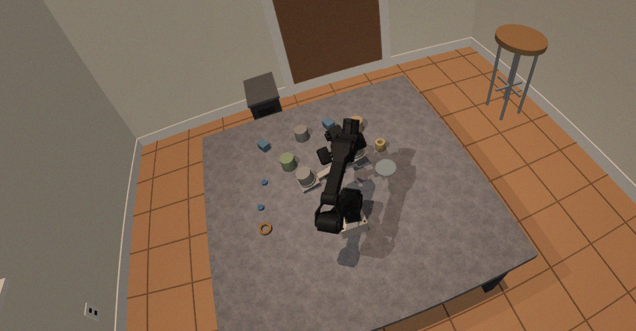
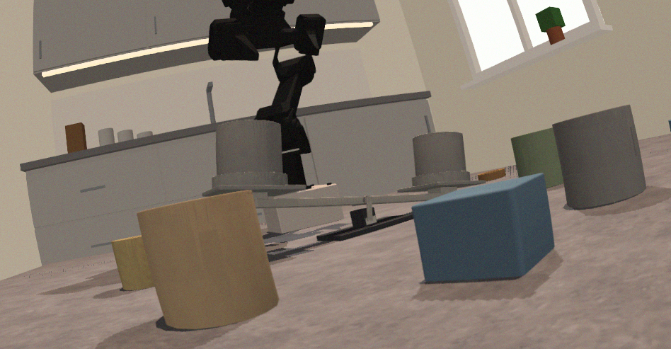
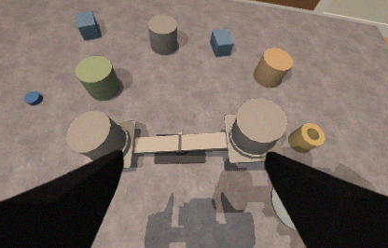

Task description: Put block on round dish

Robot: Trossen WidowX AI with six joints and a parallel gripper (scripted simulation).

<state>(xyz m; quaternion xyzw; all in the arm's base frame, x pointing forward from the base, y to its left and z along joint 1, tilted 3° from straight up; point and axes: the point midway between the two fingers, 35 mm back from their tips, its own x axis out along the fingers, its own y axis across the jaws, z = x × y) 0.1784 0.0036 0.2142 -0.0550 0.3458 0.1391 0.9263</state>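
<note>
Now: the teal block 20 cm below my gripper tip, 16 cm to the left of it and 4 cm ahead of it. The rest, counted from my gripper tip: pale round dish (24 cm below, 21 cm to the right, 5 cm ahead); green cylinder (23 cm to the left, 21 cm below, 17 cm ahead).
</note>
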